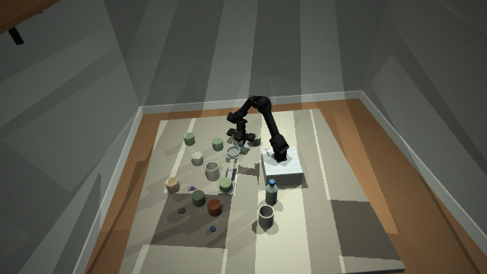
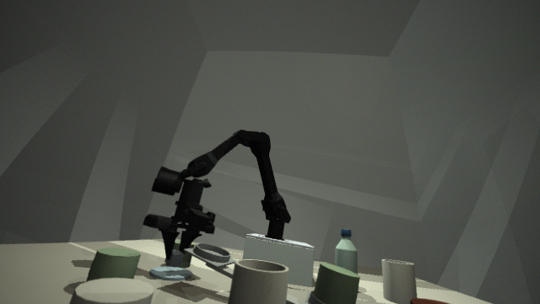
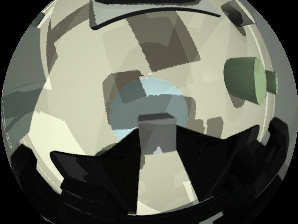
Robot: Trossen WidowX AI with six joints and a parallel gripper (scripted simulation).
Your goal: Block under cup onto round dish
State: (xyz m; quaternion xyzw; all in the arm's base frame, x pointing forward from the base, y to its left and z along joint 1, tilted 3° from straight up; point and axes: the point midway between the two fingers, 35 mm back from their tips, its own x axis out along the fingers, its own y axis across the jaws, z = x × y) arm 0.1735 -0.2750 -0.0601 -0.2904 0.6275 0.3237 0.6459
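Right now the round dish is 30 mm below my gripper tip. The rest, counted from my gripper tip: small balance 130 mm ahead, 220 mm to the left; then orange cup 290 mm ahead, 460 mm to the left; then grey block right at my gripper tip.
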